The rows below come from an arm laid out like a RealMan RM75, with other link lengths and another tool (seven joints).
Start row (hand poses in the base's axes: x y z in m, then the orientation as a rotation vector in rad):
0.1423 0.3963 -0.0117 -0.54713 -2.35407 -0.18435
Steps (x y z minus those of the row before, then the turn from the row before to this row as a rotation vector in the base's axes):
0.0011 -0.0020 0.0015 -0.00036 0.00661 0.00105
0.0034 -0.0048 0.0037 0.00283 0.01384 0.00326
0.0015 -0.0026 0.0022 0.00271 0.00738 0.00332
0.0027 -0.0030 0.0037 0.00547 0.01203 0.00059
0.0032 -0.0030 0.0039 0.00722 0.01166 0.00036
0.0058 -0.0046 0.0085 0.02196 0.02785 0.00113
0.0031 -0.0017 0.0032 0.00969 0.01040 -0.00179
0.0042 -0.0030 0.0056 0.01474 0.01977 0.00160
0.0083 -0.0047 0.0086 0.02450 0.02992 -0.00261
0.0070 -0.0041 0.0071 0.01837 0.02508 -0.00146
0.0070 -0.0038 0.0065 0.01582 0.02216 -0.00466
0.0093 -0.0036 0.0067 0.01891 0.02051 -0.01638
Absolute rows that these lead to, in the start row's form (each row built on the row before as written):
0.1434 0.3943 -0.0102 -0.54588 -2.34798 -0.18138
0.1468 0.3895 -0.0065 -0.54027 -2.33473 -0.17885
0.1483 0.3869 -0.0043 -0.53483 -2.32778 -0.17816
0.1510 0.3839 -0.0006 -0.53112 -2.31512 -0.18051
0.1542 0.3809 0.0033 -0.52681 -2.30240 -0.18507
0.1600 0.3763 0.0118 -0.51384 -2.27106 -0.20104
0.1631 0.3746 0.0150 -0.51076 -2.25854 -0.20971
0.1673 0.3716 0.0206 -0.50116 -2.23653 -0.21943
0.1756 0.3669 0.0292 -0.49117 -2.20162 -0.23892
0.1826 0.3628 0.0363 -0.48318 -2.17289 -0.25226
0.1896 0.3590 0.0428 -0.48004 -2.14690 -0.26528
0.1989 0.3554 0.0495 -0.48767 -2.11949 -0.28840

